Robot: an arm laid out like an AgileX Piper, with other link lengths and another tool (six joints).
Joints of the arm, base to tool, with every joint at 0 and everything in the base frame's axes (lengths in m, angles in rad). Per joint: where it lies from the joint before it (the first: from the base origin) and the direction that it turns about. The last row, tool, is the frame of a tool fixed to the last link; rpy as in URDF.
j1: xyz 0 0 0.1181 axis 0 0 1
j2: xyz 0 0 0 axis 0 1 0
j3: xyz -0.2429 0 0.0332 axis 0 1 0
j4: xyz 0.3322 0 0.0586 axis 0.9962 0 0.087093
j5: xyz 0 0 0 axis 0 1 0
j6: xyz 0.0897 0 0.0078 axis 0.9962 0 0.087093
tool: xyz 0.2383 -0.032 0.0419 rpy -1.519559 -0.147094 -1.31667
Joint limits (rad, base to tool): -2.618..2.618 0..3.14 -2.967..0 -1.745..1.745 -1.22..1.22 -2.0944..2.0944
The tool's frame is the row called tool.
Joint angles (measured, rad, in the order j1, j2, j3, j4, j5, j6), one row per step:
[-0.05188, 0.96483, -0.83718, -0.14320, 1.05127, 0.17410]
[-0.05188, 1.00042, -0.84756, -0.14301, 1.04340, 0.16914]
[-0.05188, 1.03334, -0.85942, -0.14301, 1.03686, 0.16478]
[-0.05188, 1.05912, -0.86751, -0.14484, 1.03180, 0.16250]
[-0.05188, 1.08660, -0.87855, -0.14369, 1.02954, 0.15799]
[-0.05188, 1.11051, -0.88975, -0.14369, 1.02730, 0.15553]
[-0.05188, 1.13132, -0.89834, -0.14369, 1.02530, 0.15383]
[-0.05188, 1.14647, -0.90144, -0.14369, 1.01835, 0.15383]
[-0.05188, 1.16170, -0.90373, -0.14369, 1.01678, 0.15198]
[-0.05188, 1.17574, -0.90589, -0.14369, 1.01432, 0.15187]
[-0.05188, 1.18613, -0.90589, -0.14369, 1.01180, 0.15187]
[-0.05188, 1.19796, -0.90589, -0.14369, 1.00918, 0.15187]
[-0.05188, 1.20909, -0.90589, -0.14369, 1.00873, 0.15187]
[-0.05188, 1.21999, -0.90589, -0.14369, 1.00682, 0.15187]
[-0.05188, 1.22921, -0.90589, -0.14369, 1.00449, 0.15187]
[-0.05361, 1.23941, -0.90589, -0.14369, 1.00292, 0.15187]
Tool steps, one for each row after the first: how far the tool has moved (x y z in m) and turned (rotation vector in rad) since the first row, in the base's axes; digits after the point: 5 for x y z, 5 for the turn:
[0.00351, 0.00016, -0.00749, -0.00106, 0.01811, 0.00549]
[0.00705, 0.00022, -0.01360, -0.00212, 0.03331, 0.01030]
[0.00935, -0.00022, -0.01899, -0.00416, 0.04641, 0.01321]
[0.01161, 0.00011, -0.02434, -0.00409, 0.06117, 0.01750]
[0.01405, 0.00009, -0.02823, -0.00446, 0.07200, 0.02006]
[0.01579, 0.00008, -0.03225, -0.00451, 0.08246, 0.02191]
[0.01765, 0.00017, -0.03598, -0.00408, 0.08761, 0.02293]
[0.01765, 0.00025, -0.04089, -0.00410, 0.09924, 0.02487]
[0.01787, 0.00031, -0.04529, -0.00349, 0.10868, 0.02536]
[0.01768, 0.00038, -0.04921, -0.00293, 0.11655, 0.02576]
[0.01734, 0.00047, -0.05372, -0.00228, 0.12577, 0.02617]
[0.01636, 0.00054, -0.05821, -0.00158, 0.13643, 0.02628]
[0.01581, 0.00062, -0.06243, -0.00095, 0.14541, 0.02660]
[0.01552, 0.00070, -0.06590, -0.00045, 0.15231, 0.02696]
[0.01470, 0.00008, -0.06987, 0.00029, 0.16093, 0.02549]

